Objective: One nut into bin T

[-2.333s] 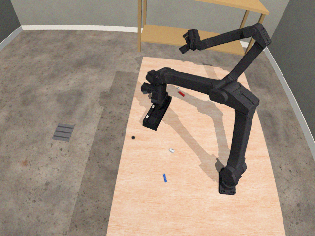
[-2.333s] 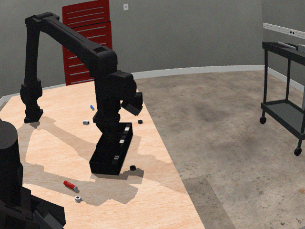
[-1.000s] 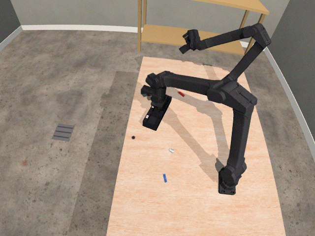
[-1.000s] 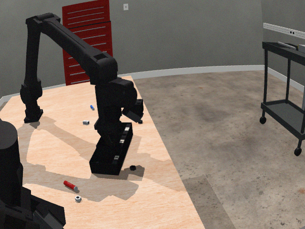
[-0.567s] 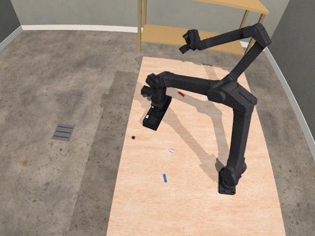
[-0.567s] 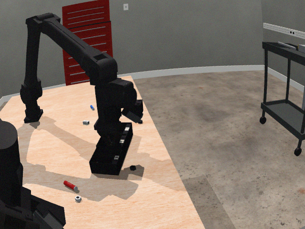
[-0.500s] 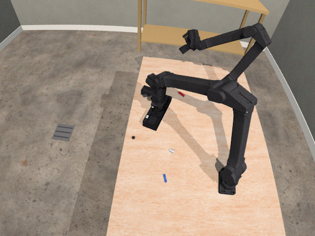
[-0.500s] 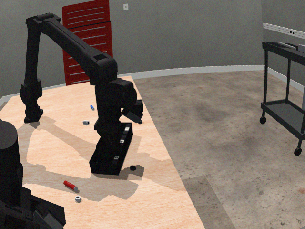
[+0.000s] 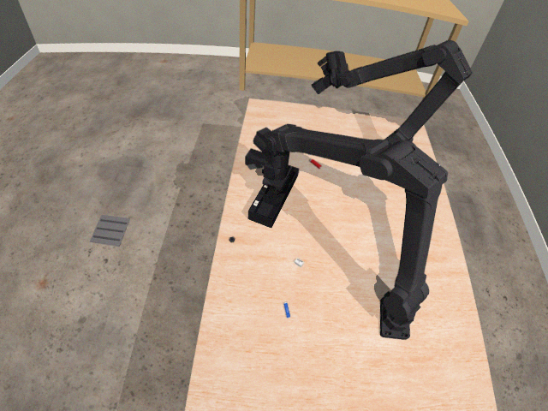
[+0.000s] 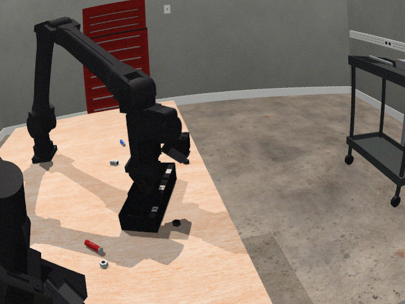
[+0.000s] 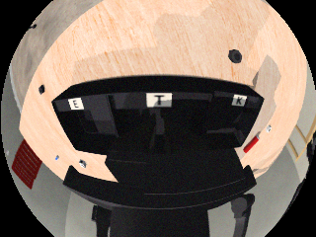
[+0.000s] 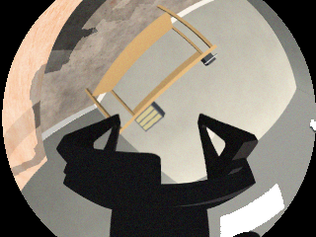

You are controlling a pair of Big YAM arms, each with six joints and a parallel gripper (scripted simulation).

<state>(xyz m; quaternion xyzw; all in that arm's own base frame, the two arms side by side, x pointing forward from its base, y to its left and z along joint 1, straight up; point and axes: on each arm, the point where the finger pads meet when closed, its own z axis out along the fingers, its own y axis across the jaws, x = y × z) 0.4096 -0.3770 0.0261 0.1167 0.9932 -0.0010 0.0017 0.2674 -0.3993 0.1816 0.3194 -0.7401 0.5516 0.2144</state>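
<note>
The black bin lies right at my left hand. The rest, counted from my left hand: grey nut (24 cm to the right, 9 cm behind, 2 cm below); blue cylinder (39 cm to the left, 11 cm behind, 2 cm below); red cylinder (19 cm to the right, 12 cm behind, 2 cm below).
</note>
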